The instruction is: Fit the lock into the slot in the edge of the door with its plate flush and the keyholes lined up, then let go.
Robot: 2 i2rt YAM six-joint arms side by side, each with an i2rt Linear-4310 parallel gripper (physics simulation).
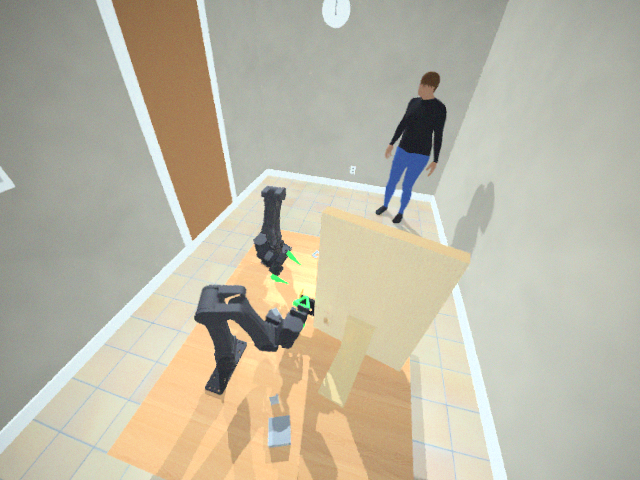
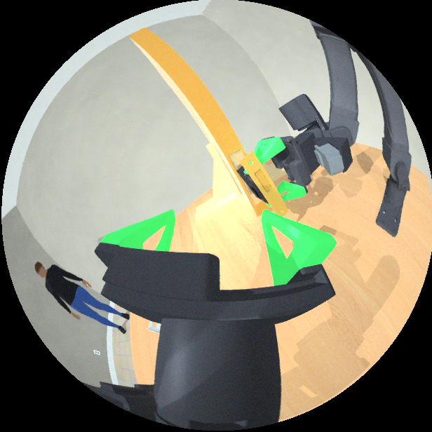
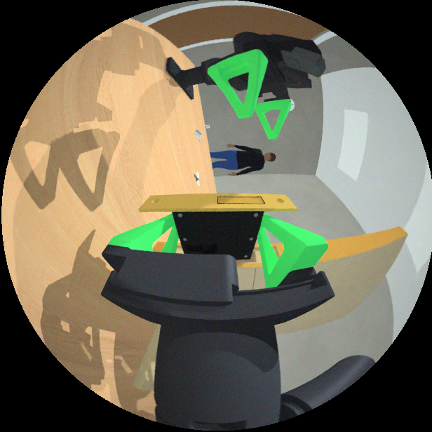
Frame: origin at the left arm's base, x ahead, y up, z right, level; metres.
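Seen in the pictures: left gripper, between the fingertips: (image 1: 294,274); right gripper, between the fingertips: (image 1: 305,302); right arm's base, origin of its link: (image 1: 227,364).
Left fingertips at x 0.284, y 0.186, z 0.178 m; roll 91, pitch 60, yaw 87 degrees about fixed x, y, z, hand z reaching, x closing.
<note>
Pixels of each thing's top centre, then the offset from my left fingertips to it. "spot": a spot on its surface instead.
- door, centre of its top: (image 1: 391,231) dx +0.342, dy +0.415, dz +0.026 m
- slanted brace, a spot on its surface: (image 1: 348,356) spot: dx +0.352, dy -0.103, dz +0.120 m
- grey block, centre of its top: (image 1: 279,429) dx +0.288, dy -0.150, dz +0.428 m
- smaller piece, centre of its top: (image 1: 273,396) dx +0.220, dy -0.110, dz +0.375 m
- small pale item, centre of its top: (image 1: 316,253) dx -0.108, dy -0.176, dz -0.328 m
The door (image 1: 382,279) (image 2: 195,95) (image 3: 355,285) stands upright. Part of its slot (image 2: 236,158) shows in its edge. My right gripper (image 1: 302,302) (image 2: 257,190) (image 3: 217,215) is shut on the lock, with a finger at each end of the black lock body (image 3: 217,232). The brass plate (image 2: 263,183) (image 3: 200,204) stands apart from the door edge, not flush. The black body shows between plate and edge; how far it is in the slot I cannot tell. The keyholes' alignment is hidden. My left gripper (image 1: 287,269) (image 2: 218,214) is open and empty, a little away from the lock.
A slanted brace (image 1: 348,356) supports the door. A grey block (image 1: 279,431) and a smaller piece (image 1: 273,399) lie at the near end of the wooden floor area. A small pale item (image 1: 315,254) lies behind the grippers. A person (image 1: 421,129) stands beyond the door.
</note>
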